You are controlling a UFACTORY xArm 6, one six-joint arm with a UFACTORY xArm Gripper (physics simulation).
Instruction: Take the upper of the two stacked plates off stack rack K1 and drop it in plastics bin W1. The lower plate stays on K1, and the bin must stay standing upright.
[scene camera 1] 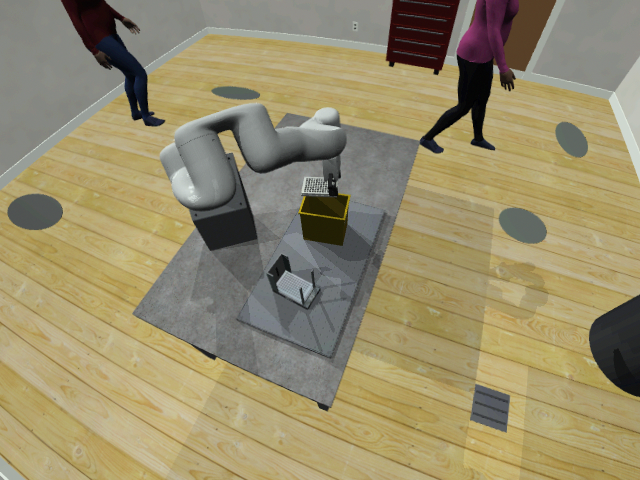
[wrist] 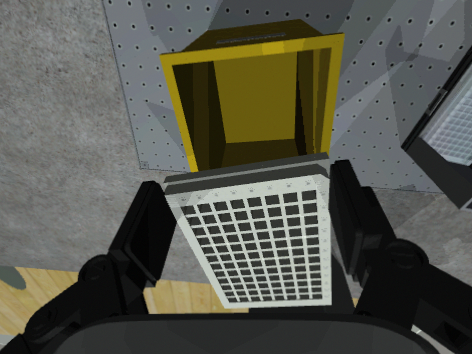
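My gripper is shut on the upper plate, a white gridded plate held between both fingers. It is high, near plastics bin W1, a yellow open-topped bin standing upright. In the wrist view the plate overlaps the bin's near rim, and most of the bin's opening shows beyond it. Exact height above the rim is hard to tell. The lower plate lies on rack K1, a dark rack with posts. Its right part is cut off in the wrist view.
The bin and rack stand on a grey perforated board on the grey table. A person in magenta stands beyond the table's far right corner. A person in dark red is at the back left.
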